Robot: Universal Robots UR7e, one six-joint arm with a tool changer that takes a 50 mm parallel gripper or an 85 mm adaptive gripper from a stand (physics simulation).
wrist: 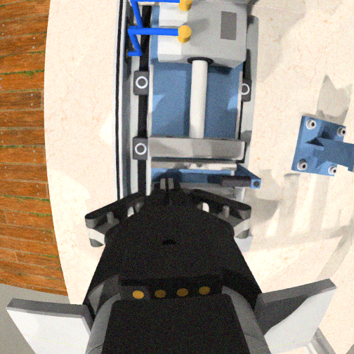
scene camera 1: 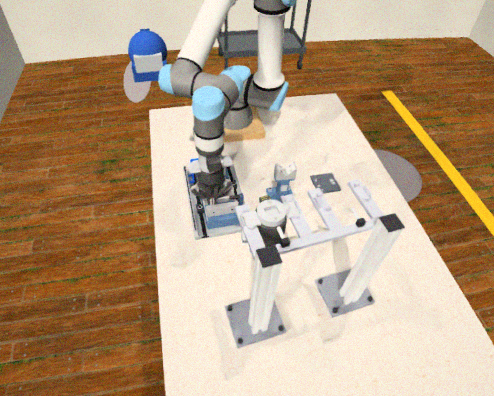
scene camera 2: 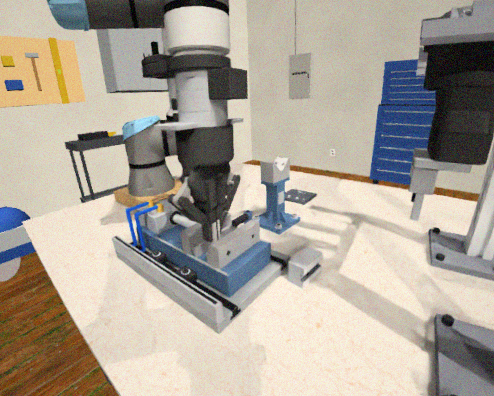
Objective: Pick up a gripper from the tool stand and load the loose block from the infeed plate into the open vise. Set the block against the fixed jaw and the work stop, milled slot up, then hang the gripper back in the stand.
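Frame: origin at the arm's base, x back, y right, z up, level; centimetres.
Seen in the pictures: arm's base, link origin: (scene camera 1: 234, 118) (scene camera 2: 152, 188).
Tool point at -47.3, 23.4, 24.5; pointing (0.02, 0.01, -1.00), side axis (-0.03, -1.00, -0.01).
Pixels of each thing's top centre, then the offset from my tool point to it, as dx, dy, dz. "spot": a spot on its surface instead.
- work stop, top centre: (scene camera 2: 240, 216) +0.5, -7.6, -18.2
- dark infeed plate, top centre: (scene camera 2: 297, 195) (scene camera 1: 325, 182) +3.6, -44.5, -27.0
- tool stand's crossbar, surface spot: (scene camera 1: 332, 234) spot: -36.5, -17.1, +6.4
- grey piece, top centre: (scene camera 2: 306, 256) -11.4, -9.3, -23.8
My gripper (scene camera 1: 212, 201) (scene camera 2: 215, 234) (wrist: 167, 184), the black adaptive one, points down into the vise with its fingertips together, between the jaws and close behind the fixed jaw (scene camera 2: 235, 246). The vise has a blue body (scene camera 1: 223, 220) (scene camera 2: 250, 265) (wrist: 172, 100). Its moving jaw (scene camera 2: 191, 241) (wrist: 197, 148) stands apart from the fixed jaw. The work stop (scene camera 2: 242, 218) (wrist: 236, 181) is at the jaw gap's side. I cannot make out the loose block; the fingers and fixed jaw hide part of the gap. The dark infeed plate (scene camera 1: 325, 182) (scene camera 2: 300, 196) shows no block on it.
The tool stand's crossbar (scene camera 1: 332, 234) carries another gripper (scene camera 1: 272, 222) (scene camera 2: 457, 115) at one end. A blue pedestal (scene camera 1: 283, 189) (scene camera 2: 275, 202) (wrist: 320, 145) with a grey head stands beside the vise. A grey piece (scene camera 2: 304, 265) lies near the vise's front corner. Blue hoses (scene camera 2: 135, 225) (wrist: 155, 31) rise at its rear.
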